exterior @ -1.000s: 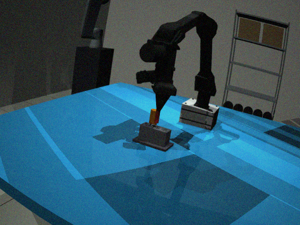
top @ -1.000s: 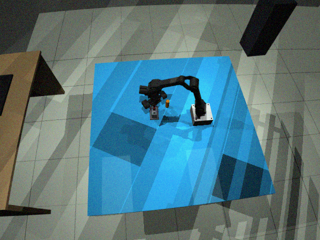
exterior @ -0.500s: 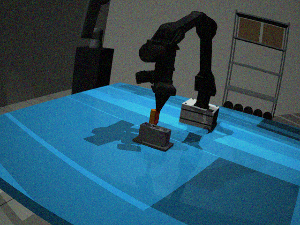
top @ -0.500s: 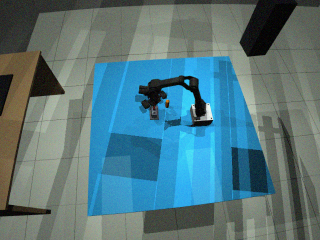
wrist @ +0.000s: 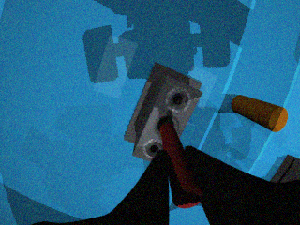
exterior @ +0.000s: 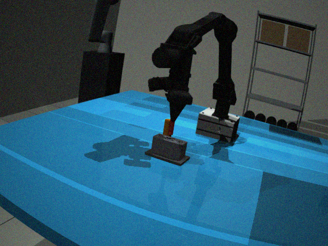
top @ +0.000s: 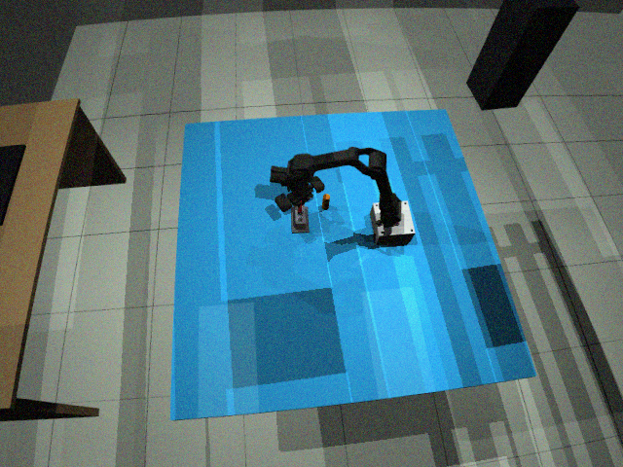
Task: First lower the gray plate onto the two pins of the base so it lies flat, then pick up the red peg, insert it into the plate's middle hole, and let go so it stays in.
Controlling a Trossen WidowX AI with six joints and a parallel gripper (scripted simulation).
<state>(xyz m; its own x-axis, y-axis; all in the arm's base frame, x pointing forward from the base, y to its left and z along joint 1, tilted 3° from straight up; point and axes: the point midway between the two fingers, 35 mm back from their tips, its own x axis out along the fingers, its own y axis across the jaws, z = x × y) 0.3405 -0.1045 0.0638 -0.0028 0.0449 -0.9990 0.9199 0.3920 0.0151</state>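
My gripper tip is now 70 mm above the gray plate. The rest, counted from my gripper tip: red peg right at my gripper tip; orange cylinder 120 mm behind, 70 mm below, 40 mm to the right; dark base 110 mm below.
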